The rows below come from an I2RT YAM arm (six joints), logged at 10 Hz.
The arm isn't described. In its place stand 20 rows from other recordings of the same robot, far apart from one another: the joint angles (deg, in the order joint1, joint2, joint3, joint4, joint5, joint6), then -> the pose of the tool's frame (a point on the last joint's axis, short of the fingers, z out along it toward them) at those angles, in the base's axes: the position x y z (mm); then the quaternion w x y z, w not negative.
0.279 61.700 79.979 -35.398 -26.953 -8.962 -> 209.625, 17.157, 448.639, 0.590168, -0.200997, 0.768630, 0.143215
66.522 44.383 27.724 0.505 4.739 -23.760 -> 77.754, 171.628, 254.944, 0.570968, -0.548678, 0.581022, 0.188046
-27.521 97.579 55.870 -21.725 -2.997 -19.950 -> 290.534, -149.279, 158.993, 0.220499, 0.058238, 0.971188, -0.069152
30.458 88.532 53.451 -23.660 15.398 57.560 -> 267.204, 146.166, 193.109, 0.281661, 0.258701, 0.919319, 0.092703
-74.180 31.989 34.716 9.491 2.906 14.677 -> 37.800, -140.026, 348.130, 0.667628, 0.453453, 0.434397, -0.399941
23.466 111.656 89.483 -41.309 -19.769 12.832 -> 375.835, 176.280, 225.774, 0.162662, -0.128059, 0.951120, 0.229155
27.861 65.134 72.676 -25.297 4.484 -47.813 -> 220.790, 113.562, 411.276, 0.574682, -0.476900, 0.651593, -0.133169
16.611 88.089 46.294 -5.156 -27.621 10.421 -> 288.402, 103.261, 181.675, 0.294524, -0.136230, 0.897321, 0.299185
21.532 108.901 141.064 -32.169 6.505 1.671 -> 364.588, 139.515, 544.467, 0.699577, -0.082237, 0.702345, 0.102664
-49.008 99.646 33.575 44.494 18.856 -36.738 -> 200.299, -248.022, 134.561, 0.314320, 0.178759, 0.801282, -0.476650
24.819 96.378 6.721 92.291 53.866 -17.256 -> 198.755, 60.240, 135.597, 0.663963, 0.084683, 0.692300, -0.269634
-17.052 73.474 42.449 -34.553 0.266 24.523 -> 220.887, -67.924, 191.944, 0.211210, 0.347332, 0.913575, 0.011516
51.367 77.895 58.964 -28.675 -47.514 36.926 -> 155.525, 236.643, 276.493, 0.024138, 0.251763, -0.828263, -0.500013
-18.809 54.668 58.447 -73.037 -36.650 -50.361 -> 143.314, -26.364, 308.980, 0.316243, -0.308341, 0.883218, 0.157614
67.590 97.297 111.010 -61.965 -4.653 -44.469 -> 130.846, 324.875, 410.049, 0.341197, -0.782337, 0.509666, 0.108508
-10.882 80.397 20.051 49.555 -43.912 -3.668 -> 247.417, -22.422, 171.920, 0.622968, -0.192924, 0.728162, 0.210882
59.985 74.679 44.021 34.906 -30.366 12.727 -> 132.494, 265.326, 302.561, 0.463943, -0.439038, 0.524681, 0.562772
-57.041 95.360 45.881 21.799 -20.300 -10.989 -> 197.813, -282.381, 179.204, 0.506540, 0.245558, 0.810889, -0.159928
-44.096 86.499 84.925 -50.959 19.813 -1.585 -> 218.418, -228.434, 344.939, 0.228328, 0.389698, 0.849409, -0.272959
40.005 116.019 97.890 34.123 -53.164 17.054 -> 348.566, 329.731, 357.803, 0.498835, -0.457296, 0.456382, 0.577719
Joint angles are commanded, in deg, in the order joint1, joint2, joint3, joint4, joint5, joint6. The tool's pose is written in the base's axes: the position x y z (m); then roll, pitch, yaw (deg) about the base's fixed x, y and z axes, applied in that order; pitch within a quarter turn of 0, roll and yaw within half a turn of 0. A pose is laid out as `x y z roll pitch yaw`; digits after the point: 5 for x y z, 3 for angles.
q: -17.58 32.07 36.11 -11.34 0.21 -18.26
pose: 0.13834 -0.04397 0.31686 -112.208 70.356 -128.823
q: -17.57 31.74 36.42 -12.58 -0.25 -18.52
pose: 0.13669 -0.04312 0.31711 -113.636 69.952 -129.666
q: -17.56 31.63 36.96 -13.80 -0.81 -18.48
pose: 0.13552 -0.04236 0.31831 -115.302 69.843 -130.672
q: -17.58 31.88 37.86 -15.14 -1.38 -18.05
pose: 0.13508 -0.04190 0.32068 -117.768 70.026 -132.511
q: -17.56 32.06 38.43 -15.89 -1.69 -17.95
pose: 0.13490 -0.04159 0.32232 -118.914 70.006 -133.278
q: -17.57 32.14 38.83 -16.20 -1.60 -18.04
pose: 0.13461 -0.04158 0.32397 -118.750 69.918 -133.208
